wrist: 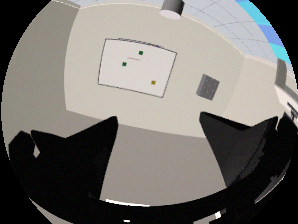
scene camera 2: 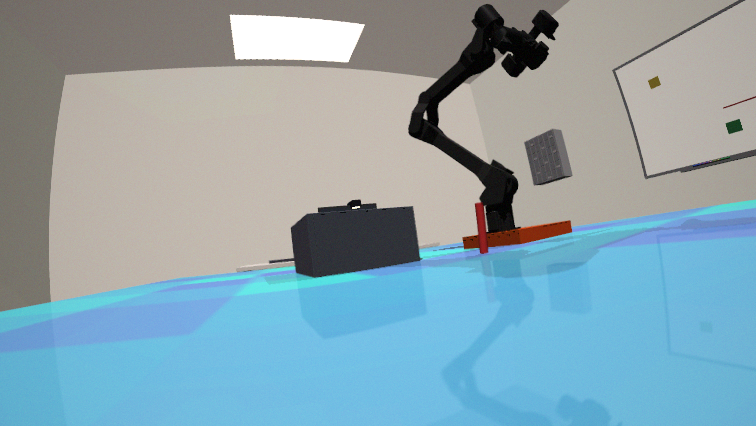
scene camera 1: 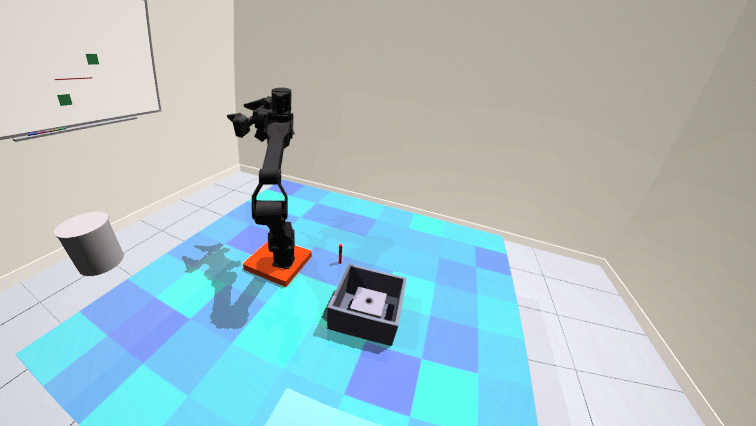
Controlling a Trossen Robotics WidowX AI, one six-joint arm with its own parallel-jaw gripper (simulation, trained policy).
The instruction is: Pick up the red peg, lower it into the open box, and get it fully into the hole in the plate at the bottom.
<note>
In view: my gripper [scene camera 2: 544, 50] and a dark grey box [scene camera 1: 339, 317].
My gripper also shows in the wrist view [wrist: 159, 118] and in scene camera 1 [scene camera 1: 235, 110]. The wrist view misses the dark grey box: it is out of frame.
</note>
